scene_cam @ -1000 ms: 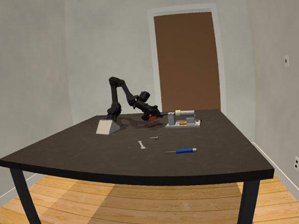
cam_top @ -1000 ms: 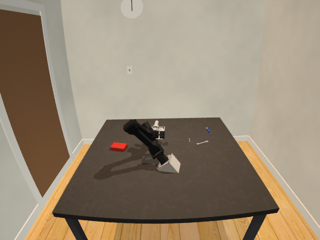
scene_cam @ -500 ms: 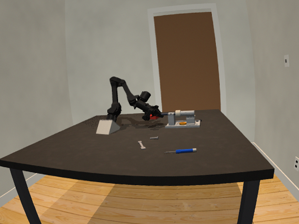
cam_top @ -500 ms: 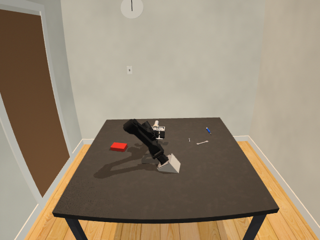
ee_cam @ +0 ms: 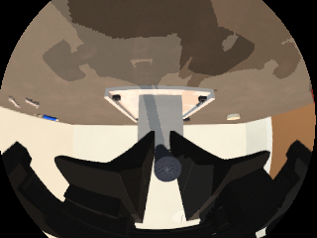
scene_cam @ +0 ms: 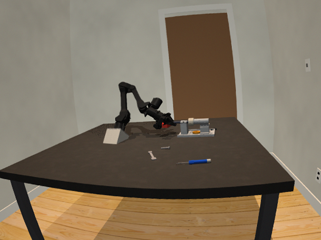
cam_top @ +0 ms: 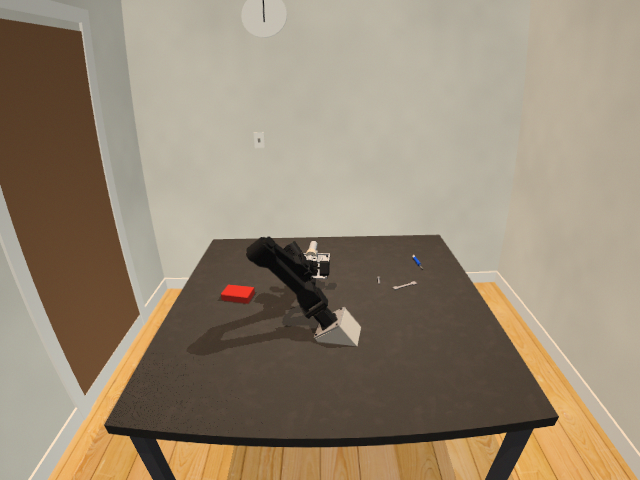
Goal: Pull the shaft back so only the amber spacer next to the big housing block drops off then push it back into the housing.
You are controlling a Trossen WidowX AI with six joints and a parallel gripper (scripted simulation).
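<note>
Right now my hand is 70 mm short of the dark shaft and 10 mm to the left of it. From my hand the other things lie so: red block: 60 mm behind, 300 mm to the left, 60 mm below; then shaft fixture: 160 mm ahead, 30 mm to the right, 30 mm below; then amber spacer: 150 mm ahead, 30 mm to the right, 70 mm below.
</note>
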